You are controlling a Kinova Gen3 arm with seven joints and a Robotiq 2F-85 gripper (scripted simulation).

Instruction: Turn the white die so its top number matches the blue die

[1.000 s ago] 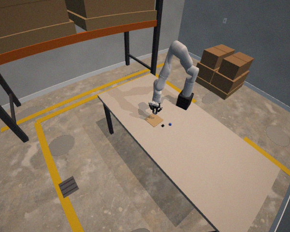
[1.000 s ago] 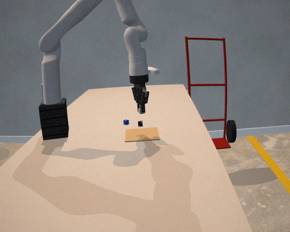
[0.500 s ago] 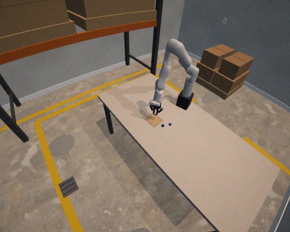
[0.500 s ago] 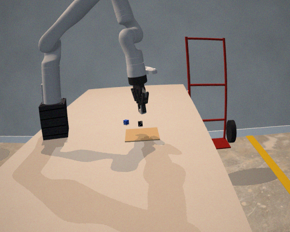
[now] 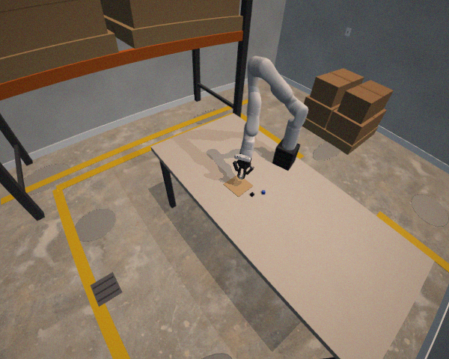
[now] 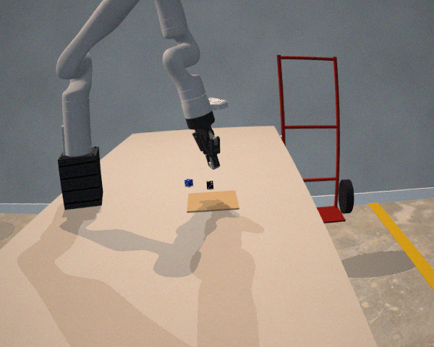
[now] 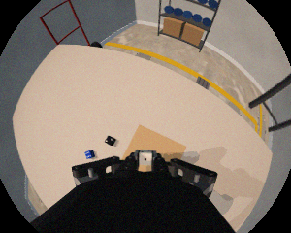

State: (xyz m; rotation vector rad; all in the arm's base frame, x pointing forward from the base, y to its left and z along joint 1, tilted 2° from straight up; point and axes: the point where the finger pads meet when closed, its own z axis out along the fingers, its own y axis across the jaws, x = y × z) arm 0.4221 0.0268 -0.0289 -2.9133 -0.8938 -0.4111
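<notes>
Now: the tan mat 2 cm to the right of my hand and 11 cm below it. Also, from my hand: blue die (10 cm behind, 12 cm to the left, 10 cm below); white die (1 cm below); black die (3 cm behind, 9 cm to the left, 10 cm below).
</notes>
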